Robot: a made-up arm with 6 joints.
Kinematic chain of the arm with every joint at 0, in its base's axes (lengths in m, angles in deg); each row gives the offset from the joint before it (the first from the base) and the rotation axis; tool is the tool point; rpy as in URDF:
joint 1: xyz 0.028 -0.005 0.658 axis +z
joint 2: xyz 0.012 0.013 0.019 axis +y
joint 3: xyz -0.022 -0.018 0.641 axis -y
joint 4: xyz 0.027 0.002 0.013 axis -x
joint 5: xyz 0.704 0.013 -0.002 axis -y
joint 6: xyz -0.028 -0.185 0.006 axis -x
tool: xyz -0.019 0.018 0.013 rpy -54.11 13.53 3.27
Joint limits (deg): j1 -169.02..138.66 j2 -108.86..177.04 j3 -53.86..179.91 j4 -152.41..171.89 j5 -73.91..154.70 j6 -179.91..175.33
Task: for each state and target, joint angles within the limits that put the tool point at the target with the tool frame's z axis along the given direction. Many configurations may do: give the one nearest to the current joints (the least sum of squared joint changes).
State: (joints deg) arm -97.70 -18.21 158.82 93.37 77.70 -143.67
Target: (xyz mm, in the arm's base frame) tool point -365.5 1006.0 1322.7 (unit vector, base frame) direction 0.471 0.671 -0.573
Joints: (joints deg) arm -64.08 -30.91 126.20 131.22 89.47 -153.32
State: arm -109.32 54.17 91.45 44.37 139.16 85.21
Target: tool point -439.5 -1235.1 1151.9 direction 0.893 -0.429 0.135
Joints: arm -104.57 56.41 57.97 31.38 154.47 74.94
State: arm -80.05 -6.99 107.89 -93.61 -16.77 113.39
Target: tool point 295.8 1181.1 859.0 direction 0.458 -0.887 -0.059
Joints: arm -102.43 -55.58 150.33 -101.15 -48.85 109.91
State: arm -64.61 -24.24 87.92 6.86 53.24 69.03
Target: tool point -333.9 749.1 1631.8 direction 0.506 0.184 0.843
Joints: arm -75.47 -18.65 128.09 22.87 42.61 75.47
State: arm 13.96 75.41 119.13 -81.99 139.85 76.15
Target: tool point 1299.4 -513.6 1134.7 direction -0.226 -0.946 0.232
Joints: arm -25.00 74.18 102.79 -115.86 154.70 93.77
